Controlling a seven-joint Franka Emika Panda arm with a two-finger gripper.
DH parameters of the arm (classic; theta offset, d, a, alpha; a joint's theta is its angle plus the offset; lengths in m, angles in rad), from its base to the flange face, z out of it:
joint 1: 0 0.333 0 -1.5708
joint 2: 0 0 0 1.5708
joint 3: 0 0.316 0.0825 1.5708
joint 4: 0 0 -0.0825 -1.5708
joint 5: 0 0.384 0 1.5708
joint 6: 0 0 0.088 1.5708
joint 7: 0 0.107 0 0
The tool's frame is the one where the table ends.
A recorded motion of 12 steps. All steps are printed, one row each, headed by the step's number.
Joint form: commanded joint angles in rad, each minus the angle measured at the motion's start. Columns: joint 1, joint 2, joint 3, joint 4, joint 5, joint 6, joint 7.
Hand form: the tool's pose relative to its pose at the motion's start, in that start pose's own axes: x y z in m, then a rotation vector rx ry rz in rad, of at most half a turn. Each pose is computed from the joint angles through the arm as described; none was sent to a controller.
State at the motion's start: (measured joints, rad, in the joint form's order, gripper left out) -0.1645 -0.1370 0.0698 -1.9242 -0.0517 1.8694 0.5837
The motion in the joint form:
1: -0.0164 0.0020 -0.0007 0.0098 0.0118 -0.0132 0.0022
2: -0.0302 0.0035 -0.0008 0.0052 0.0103 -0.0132 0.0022
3: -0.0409 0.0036 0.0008 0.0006 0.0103 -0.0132 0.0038
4: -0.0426 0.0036 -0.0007 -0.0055 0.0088 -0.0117 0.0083
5: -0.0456 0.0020 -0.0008 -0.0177 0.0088 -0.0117 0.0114
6: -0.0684 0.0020 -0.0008 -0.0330 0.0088 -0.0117 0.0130
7: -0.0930 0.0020 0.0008 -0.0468 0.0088 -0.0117 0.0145
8: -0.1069 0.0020 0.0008 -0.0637 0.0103 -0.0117 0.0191
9: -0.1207 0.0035 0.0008 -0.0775 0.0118 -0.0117 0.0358
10: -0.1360 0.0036 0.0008 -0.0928 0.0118 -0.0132 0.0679
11: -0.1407 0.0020 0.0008 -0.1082 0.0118 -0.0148 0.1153
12: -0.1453 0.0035 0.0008 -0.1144 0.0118 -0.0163 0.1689
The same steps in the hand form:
1: 0.0047 0.0069 -0.0019 0.0049 -0.0108 0.0230
2: 0.0081 0.0134 0.0015 -0.0007 -0.0153 0.0361
3: 0.0099 0.0177 0.0040 -0.0042 -0.0193 0.0465
4: 0.0101 0.0196 0.0069 -0.0080 -0.0225 0.0535
5: 0.0090 0.0218 0.0119 -0.0140 -0.0315 0.0593
6: 0.0125 0.0331 0.0198 -0.0238 -0.0448 0.0829
7: 0.0160 0.0445 0.0269 -0.0329 -0.0569 0.1068
8: 0.0164 0.0519 0.0352 -0.0413 -0.0724 0.1250
9: 0.0174 0.0590 0.0427 -0.0492 -0.0863 0.1553
10: 0.0178 0.0672 0.0503 -0.0602 -0.1004 0.2020
11: 0.0157 0.0706 0.0568 -0.0711 -0.1122 0.2534
12: 0.0155 0.0731 0.0606 -0.0794 -0.1183 0.3112

